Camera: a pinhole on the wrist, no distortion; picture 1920 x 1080 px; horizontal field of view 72.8 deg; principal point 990.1 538.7 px. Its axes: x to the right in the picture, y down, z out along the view. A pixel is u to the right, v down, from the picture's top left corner.
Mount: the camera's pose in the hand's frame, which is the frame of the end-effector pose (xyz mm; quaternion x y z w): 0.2 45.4 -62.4 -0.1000 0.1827 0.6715 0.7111
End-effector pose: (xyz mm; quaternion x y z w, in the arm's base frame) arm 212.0 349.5 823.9 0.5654 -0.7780 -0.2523 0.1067
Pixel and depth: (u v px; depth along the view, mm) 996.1 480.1 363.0
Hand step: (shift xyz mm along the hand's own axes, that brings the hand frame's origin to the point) 62.0 186.4 266.8
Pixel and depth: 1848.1 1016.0 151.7
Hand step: -32.8 200.4 42.5
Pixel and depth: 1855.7 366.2 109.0
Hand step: 30.5 153.1 7.1
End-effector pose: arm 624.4 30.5 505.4 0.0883 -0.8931 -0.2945 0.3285
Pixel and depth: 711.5 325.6 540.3
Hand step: 152.1 141.7 467.5
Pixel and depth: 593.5 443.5 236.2
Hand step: 44.7 69.5 179.9
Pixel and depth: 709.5 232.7 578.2
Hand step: 203.6 144.4 500.7
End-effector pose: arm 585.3 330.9 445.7 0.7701 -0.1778 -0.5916 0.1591
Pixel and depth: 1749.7 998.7 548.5
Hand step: -113.0 567.0 332.4
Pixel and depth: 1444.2 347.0 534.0
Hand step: 151.0 417.3 343.8
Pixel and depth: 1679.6 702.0 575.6
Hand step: 10.4 554.1 350.6
